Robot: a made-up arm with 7 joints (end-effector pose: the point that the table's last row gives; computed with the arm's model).
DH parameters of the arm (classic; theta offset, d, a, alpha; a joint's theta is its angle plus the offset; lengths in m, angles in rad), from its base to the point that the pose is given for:
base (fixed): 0 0.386 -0.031 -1.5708
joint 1: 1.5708 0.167 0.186 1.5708
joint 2: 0 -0.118 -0.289 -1.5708
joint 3: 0 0.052 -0.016 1.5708
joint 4: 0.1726 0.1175 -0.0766 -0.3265
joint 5: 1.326 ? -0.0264 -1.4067
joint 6: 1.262 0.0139 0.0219 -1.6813
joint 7: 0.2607 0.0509 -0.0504 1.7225
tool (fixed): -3.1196 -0.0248 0 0
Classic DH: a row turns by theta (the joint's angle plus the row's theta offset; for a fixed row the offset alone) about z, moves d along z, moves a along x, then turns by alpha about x.
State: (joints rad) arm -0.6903 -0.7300 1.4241 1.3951 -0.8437 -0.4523 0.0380
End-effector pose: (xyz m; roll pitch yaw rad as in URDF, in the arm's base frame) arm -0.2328 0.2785 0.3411 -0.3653 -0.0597 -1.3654
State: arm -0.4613 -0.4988 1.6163 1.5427 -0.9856 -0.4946 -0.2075
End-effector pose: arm -0.2695 0.2361 0.4030 -0.7536 0.4157 -1.5734
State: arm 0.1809 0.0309 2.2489 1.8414 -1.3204 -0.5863 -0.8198
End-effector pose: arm -0.1847 0.1177 0.6194 -2.2974 -0.0408 -2.7727
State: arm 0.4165 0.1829 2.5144 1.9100 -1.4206 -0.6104 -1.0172
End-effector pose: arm -0.0903 0.0698 0.6481 -2.5866 -0.6064 -2.7811
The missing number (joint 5, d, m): -0.1288
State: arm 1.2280 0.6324 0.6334 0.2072 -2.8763 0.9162 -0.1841
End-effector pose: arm 0.0844 -0.0194 0.4551 0.6159 1.1534 2.8048
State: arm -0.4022 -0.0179 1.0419 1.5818 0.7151 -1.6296 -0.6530
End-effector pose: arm -0.2593 0.1936 0.4199 -2.6645 0.4192 2.0512
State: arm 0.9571 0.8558 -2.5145 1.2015 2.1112 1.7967 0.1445
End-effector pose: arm -0.1319 -0.0858 0.5157 -1.2157 0.1289 -1.8703
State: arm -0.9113 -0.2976 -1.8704 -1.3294 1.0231 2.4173 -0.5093
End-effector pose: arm -0.1728 0.3583 0.2930 -2.5099 0.1337 0.3997
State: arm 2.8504 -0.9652 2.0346 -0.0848 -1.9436 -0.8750 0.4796
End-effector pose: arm -0.0829 0.4285 0.4440 1.3179 -0.8681 2.4453
